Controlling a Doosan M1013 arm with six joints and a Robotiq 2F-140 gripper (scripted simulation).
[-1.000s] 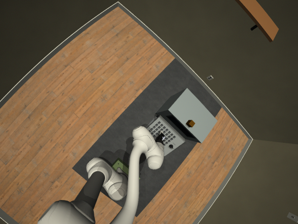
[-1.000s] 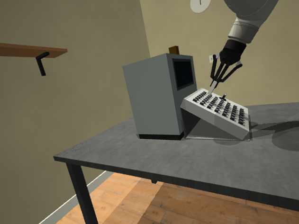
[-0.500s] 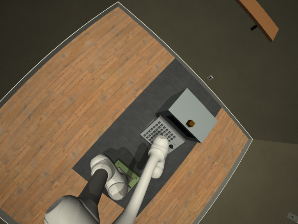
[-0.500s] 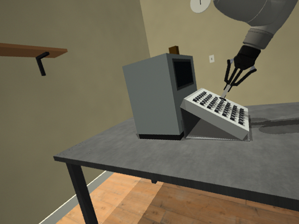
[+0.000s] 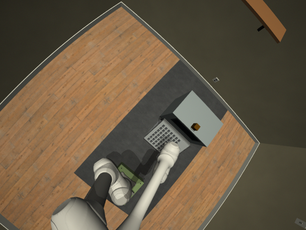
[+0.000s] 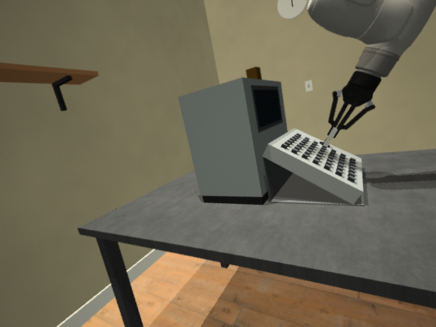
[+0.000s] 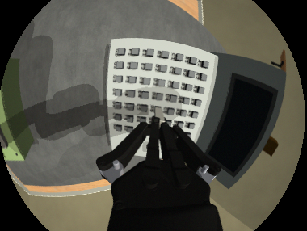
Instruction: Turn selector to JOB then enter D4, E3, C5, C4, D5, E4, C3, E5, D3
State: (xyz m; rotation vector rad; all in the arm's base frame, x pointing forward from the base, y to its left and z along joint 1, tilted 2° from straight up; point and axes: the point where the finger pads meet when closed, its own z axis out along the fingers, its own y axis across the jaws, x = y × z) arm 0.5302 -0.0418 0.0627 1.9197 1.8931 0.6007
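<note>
My gripper is now 7 cm above the key E4 and 3 cm to the right of it. Round my hand: keypad: 8 cm below, 6 cm ahead, 1 cm to the right; then black selector knob: 13 cm to the right, 4 cm below, 3 cm ahead.
</note>
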